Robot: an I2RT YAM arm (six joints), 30 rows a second.
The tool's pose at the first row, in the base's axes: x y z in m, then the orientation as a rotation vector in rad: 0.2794 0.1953 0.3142 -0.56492 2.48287 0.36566
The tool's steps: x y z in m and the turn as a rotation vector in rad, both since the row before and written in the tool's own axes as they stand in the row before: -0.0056 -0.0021 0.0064 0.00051 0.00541 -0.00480; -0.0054 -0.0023 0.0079 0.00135 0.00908 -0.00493; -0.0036 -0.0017 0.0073 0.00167 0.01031 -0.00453; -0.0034 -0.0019 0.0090 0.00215 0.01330 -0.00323; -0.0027 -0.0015 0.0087 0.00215 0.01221 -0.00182
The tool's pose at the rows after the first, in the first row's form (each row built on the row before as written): 0.2876 0.1976 0.3120 -0.57229 2.48630 0.36208; 0.2964 0.2002 0.3084 -0.58065 2.49321 0.35663; 0.3032 0.2026 0.3043 -0.58880 2.50143 0.35064; 0.3107 0.2053 0.2986 -0.59612 2.51299 0.34385; 0.3173 0.2080 0.2927 -0.60136 2.52402 0.33777
